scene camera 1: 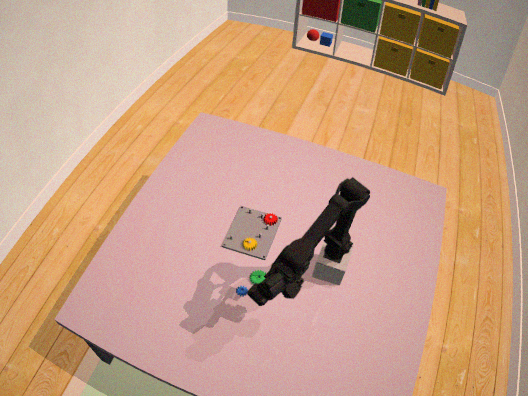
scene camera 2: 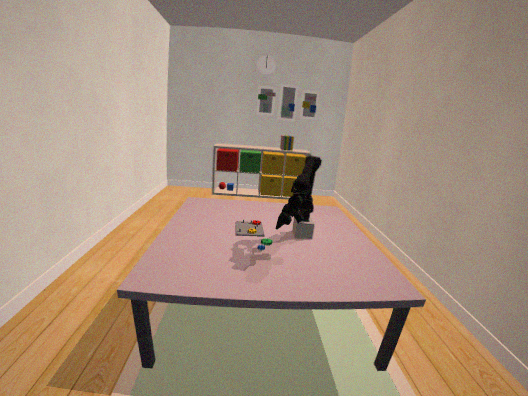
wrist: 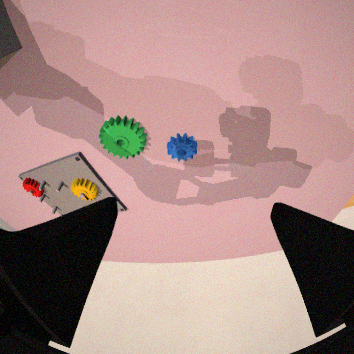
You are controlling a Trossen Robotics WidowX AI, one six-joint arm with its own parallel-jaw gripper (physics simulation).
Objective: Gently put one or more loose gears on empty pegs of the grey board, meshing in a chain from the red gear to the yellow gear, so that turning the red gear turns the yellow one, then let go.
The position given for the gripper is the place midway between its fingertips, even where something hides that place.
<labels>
The gripper (wrist: 198, 208) is open and holds nothing. Also in view: a green gear (wrist: 122, 137).
</labels>
